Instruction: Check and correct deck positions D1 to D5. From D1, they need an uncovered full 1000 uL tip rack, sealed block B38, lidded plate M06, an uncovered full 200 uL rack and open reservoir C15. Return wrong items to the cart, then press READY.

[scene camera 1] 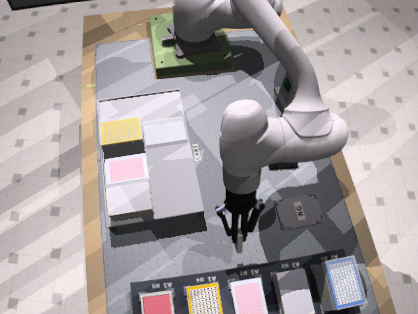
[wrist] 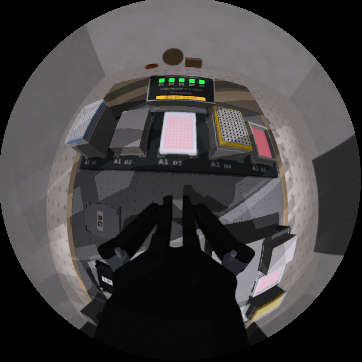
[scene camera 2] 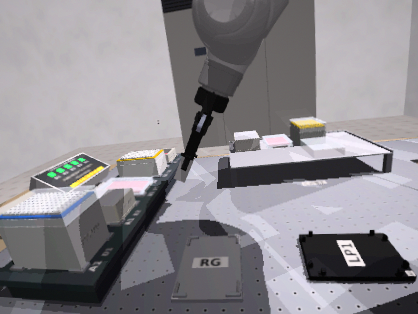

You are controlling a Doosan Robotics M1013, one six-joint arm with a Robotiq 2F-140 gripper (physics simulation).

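Frame: origin at the arm's base, x right, y ahead, z up, level; centimetres.
Seen in the pictures: gripper, fingertip midpoint: [scene camera 1: 238, 249] [wrist: 177, 190] [scene camera 2: 179, 179]; arm's base, link origin: [scene camera 1: 193, 38].
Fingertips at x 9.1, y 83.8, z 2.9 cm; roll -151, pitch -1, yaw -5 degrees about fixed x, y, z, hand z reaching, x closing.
Note:
Offsets run from my fingertips to a thing's top centre. "pt": to the spot under its first point.
My gripper [scene camera 1: 239, 244] [scene camera 2: 185, 165] [wrist: 177, 190] is shut and empty, above the table between the deck and the cart @(dx +18.8, dy -37.1, dz -0.1 cm) [scene camera 1: 175, 185] [scene camera 2: 270, 159]. From D1 stand a blue-rimmed rack @(dx -23.3, dy +17.9, dz +8.6 cm) [scene camera 1: 345, 282] [scene camera 2: 47, 206] [wrist: 87, 124], a grey block @(dx -11.0, dy +16.4, dz +2.4 cm) [scene camera 1: 295, 296] [scene camera 2: 118, 205] [wrist: 131, 132], a pink plate @(dx +1.4, dy +15.1, dz +0.5 cm) [scene camera 1: 248, 298] [scene camera 2: 131, 185] [wrist: 178, 132] with a pale rim, a yellow-rimmed rack @(dx +13.6, dy +13.3, dz +4.7 cm) [scene camera 1: 204, 299] [scene camera 2: 142, 162] [wrist: 231, 127] with dark dots and a red-filled reservoir @(dx +25.9, dy +11.8, dz +1.4 cm) [scene camera 1: 156, 304] [wrist: 260, 141]. Item codes are unreadable. The panel @(pt dx +1.6, dy +29.3, dz +5.2 cm) [scene camera 2: 70, 171] [wrist: 181, 90] shows five green lamps and a yellow bar.
The cart bears a yellow rack @(dx +25.1, dy -42.9, dz +6.3 cm) [scene camera 1: 121, 131] [scene camera 2: 307, 131], a pink plate @(dx +25.9, dy -32.2, dz +0.9 cm) [scene camera 1: 126, 169] [scene camera 2: 276, 141], a pale-topped block @(dx +26.7, dy -21.4, dz +3.5 cm) [scene camera 1: 128, 198] [scene camera 2: 246, 141] and a clear flat piece @(dx +11.7, dy -42.0, dz +1.8 cm) [scene camera 1: 165, 131]. The RG plate @(dx -24.2, dy -7.1, dz -5.3 cm) [scene camera 1: 286, 220] [scene camera 2: 207, 284] and black LP1 plate @(dx -25.9, dy -29.8, dz -4.7 cm) [scene camera 2: 325, 250] lie near the arm.

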